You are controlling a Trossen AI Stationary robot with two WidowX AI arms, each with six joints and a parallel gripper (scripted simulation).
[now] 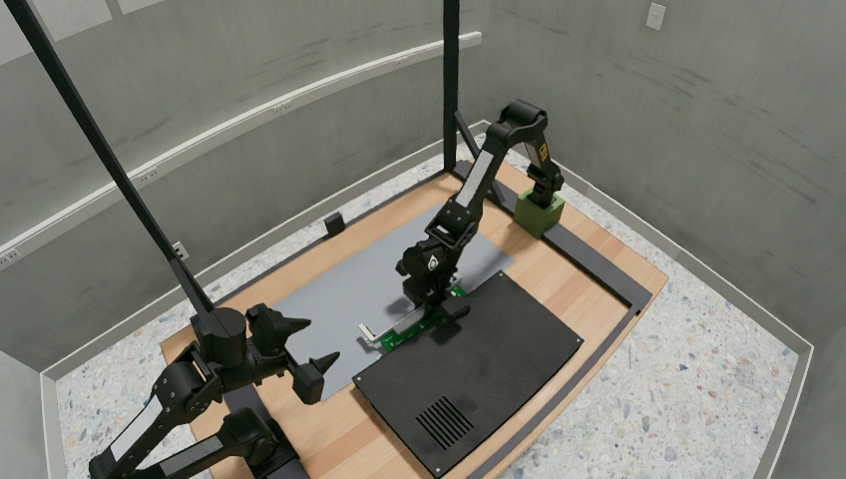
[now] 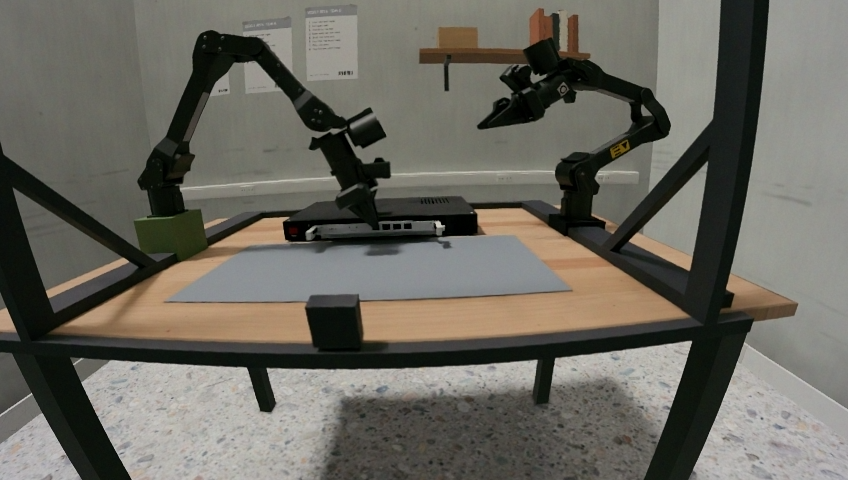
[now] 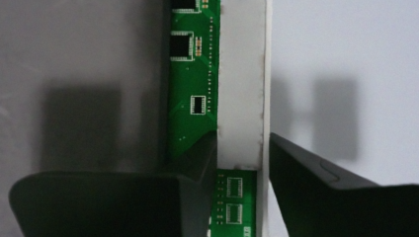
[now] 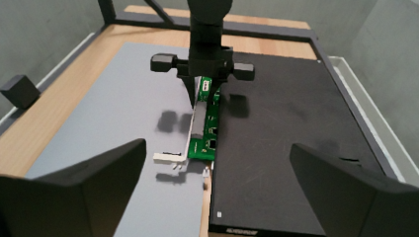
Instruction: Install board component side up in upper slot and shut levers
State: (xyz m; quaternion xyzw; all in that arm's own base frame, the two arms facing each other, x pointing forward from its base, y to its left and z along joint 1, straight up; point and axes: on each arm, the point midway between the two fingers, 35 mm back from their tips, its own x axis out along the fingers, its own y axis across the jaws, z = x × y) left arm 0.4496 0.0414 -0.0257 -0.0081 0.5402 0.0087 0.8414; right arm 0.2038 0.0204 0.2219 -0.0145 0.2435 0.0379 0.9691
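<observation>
Now: left hand 30 mm above the green board and 10 mm to the left of it. From my left hand the other things lie so: grey mat 130 mm behind, 80 mm below; black enclosure 150 mm ahead, 30 mm below, 20 mm to the right.
</observation>
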